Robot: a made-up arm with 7 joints. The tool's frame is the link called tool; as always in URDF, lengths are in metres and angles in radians.
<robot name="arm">
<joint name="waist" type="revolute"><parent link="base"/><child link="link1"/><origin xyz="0 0 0.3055" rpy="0 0 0"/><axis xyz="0 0 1"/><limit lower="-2.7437" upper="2.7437" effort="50" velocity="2.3"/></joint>
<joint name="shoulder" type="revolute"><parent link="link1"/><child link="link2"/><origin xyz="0 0 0" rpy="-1.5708 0 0"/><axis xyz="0 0 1"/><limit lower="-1.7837" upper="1.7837" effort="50" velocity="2.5"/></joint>
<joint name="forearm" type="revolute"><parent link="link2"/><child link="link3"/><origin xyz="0 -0.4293 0" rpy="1.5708 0 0"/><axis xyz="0 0 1"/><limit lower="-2.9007" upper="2.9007" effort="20" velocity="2.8"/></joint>
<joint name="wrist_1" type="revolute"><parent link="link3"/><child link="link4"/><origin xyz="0.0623 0 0" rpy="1.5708 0 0"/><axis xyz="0 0 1"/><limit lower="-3.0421" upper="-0.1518" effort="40" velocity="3.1"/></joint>
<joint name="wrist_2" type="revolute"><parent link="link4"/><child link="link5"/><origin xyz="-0.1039 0.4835 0" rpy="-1.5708 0 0"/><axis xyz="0 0 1"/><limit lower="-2.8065" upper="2.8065" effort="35" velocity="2.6"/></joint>
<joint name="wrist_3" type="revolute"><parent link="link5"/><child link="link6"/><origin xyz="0 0 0" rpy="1.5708 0 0"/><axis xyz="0 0 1"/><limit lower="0.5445" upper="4.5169" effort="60" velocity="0.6"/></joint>
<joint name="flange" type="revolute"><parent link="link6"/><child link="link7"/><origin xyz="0.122 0 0" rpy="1.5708 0 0"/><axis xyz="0 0 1"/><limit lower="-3.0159" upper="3.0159" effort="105" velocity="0.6"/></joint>
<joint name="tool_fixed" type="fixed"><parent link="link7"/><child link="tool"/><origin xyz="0 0 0" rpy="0 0 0"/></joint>
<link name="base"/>
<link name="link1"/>
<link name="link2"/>
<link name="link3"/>
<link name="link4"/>
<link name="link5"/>
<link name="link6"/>
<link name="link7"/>
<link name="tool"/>
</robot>
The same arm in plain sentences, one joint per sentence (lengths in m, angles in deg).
The arm has seven revolute joints in a row. What follows holds with every joint at zero, and every direction is one of the base frame's.
The first joint sits 0.3055 m along +z from the base frame's origin and turns about +z, from -157.2 to 157.2 deg.
The second joint sits at the same point as the first joint and turns about +y, from -102.2 to 102.2 deg.
The third joint sits 0.4293 m along +z from the second joint and turns about +z, from -166.2 to 166.2 deg.
The fourth joint sits 0.0623 m along +x from the third joint and turns about -y, from -174.3 to -8.7 deg.
The fifth joint sits 0.1039 m along -x and 0.4835 m along +z from the fourth joint and turns about +z, from -160.8 to 160.8 deg.
The sixth joint sits at the same point as the fifth joint and turns about -y, from 31.2 to 258.8 deg.
The seventh joint sits 0.122 m along +x from the sixth joint and turns about -z, from -172.8 to 172.8 deg.
The tool frame, which is the frame that the pose is given for, sits at the same point as the seventh joint; its axes are the base frame's turned by roll -180, pitch 0 and yaw 0 deg (as in URDF: about the fixed x, then y, then z).

